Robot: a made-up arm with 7 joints.
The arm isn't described. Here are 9 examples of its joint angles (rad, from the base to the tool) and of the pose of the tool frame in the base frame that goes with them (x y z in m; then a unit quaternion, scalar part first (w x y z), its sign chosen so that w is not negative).
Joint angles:
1: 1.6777 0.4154 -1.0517 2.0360 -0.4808 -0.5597 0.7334
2: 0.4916 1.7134 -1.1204 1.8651 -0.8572 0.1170 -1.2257
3: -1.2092 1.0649 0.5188 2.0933 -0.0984 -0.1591 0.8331
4: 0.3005 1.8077 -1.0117 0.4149 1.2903 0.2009 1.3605
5: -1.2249 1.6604 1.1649 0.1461 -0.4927 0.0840 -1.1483
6: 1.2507 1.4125 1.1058 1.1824 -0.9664 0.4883 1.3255
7: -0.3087 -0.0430 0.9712 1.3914 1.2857 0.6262 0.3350
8: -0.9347 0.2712 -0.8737 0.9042 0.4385 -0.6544 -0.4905
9: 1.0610 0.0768 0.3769 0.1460 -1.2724 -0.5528 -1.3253
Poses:
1: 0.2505 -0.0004 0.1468 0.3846 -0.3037 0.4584 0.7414
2: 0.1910 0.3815 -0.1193 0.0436 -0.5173 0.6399 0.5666
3: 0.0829 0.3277 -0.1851 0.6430 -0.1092 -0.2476 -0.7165
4: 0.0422 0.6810 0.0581 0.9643 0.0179 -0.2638 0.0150
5: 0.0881 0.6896 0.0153 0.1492 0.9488 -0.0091 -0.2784
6: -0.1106 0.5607 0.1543 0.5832 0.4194 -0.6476 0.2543
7: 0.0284 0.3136 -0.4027 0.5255 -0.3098 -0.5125 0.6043
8: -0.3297 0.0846 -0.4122 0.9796 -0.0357 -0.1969 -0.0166
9: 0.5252 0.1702 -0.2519 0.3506 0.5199 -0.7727 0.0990
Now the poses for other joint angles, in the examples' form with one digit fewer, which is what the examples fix.
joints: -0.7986 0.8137 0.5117 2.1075 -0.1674 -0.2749 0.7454
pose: 0.111 0.320 -0.173 0.586 0.059 -0.465 -0.661
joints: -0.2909 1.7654 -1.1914 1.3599 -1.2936 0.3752 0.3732
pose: 0.045 0.525 -0.188 0.117 0.236 0.376 -0.888
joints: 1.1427 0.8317 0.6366 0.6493 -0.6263 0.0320 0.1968
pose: 0.315 0.570 0.000 0.595 0.461 -0.638 0.163
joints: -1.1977 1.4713 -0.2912 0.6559 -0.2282 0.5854 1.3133
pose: -0.035 0.635 -0.183 0.668 0.065 0.727 -0.148
